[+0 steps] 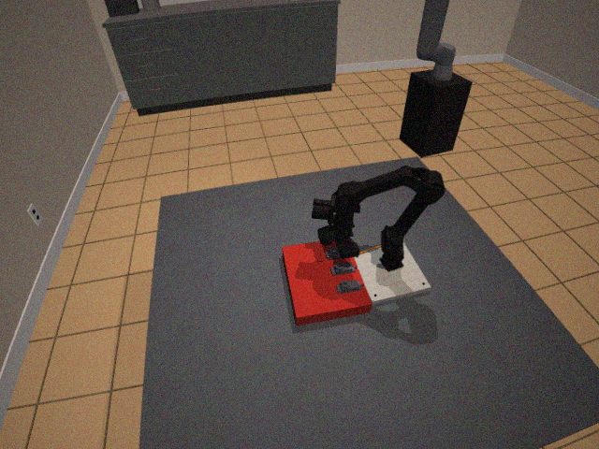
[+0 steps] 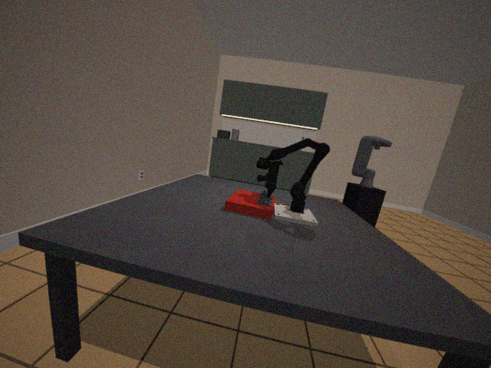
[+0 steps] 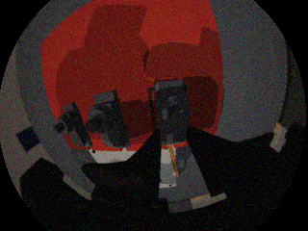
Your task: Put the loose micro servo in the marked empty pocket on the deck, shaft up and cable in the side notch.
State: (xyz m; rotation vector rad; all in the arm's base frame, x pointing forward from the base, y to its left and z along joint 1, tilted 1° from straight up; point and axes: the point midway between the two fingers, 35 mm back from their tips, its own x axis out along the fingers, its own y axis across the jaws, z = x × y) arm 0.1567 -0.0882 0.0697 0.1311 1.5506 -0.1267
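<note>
Right now my gripper tip is 130 mm short of the red deck, 50 mm to the right of it and 30 mm above it.
</note>
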